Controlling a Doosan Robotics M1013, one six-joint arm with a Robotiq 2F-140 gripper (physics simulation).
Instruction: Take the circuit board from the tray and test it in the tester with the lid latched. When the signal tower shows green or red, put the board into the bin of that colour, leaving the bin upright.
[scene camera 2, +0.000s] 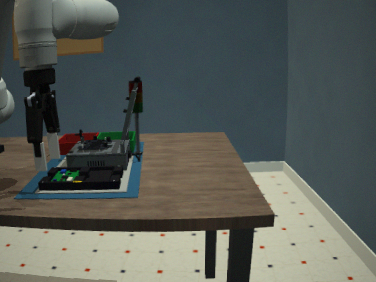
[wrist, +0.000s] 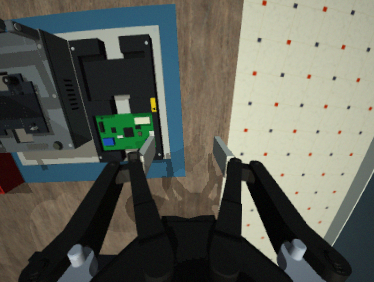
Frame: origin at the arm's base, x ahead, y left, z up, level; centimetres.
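Where they show: gripper, fingertip midpoint: (scene camera 2: 48, 164) (wrist: 184, 144).
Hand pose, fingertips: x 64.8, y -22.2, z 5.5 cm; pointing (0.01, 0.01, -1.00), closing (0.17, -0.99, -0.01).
Observation:
Each offset is from my fingertips to the top centre of the thing. "pt": to the spot under its first point. Level surfaces: height alone.
The green circuit board @(dx -2.2, dy +11.1, dz -6.6 cm) (scene camera 2: 65, 175) (wrist: 122, 132) lies in one end of the black tray @(pt dx +6.3, dy +6.3, dz -7.5 cm) (scene camera 2: 85, 185) (wrist: 117, 75). My gripper (scene camera 2: 47, 162) (wrist: 184, 144) is open and empty, pointing down. In the wrist view its left finger overlaps the board's corner and its right finger is off beyond the tray. The grey tester @(pt dx +8.4, dy +22.0, dz -5.2 cm) (scene camera 2: 112, 159) (wrist: 54, 95) stands beside the tray, its lid (scene camera 2: 129, 112) raised steeply. The signal tower @(pt dx +12.3, dy +40.3, dz +7.9 cm) (scene camera 2: 139, 106) shows dim red and green segments; I cannot tell that any is lit. The red bin @(dx -15.0, dy +46.1, dz -4.7 cm) (scene camera 2: 67, 144) (wrist: 7, 172) and green bin @(dx -0.4, dy +49.5, dz -4.7 cm) (scene camera 2: 111, 135) stand upright behind the tester.
The tray and tester stand on a pale sheet inside a blue mat @(dz -9.1 cm) (scene camera 2: 132, 187) (wrist: 173, 75) on the wooden table @(dz -9.3 cm) (scene camera 2: 192, 185) (wrist: 206, 60). The raised lid and tower rise high at the tester's right in the scene view. The table edge lies right of the gripper in the wrist view.

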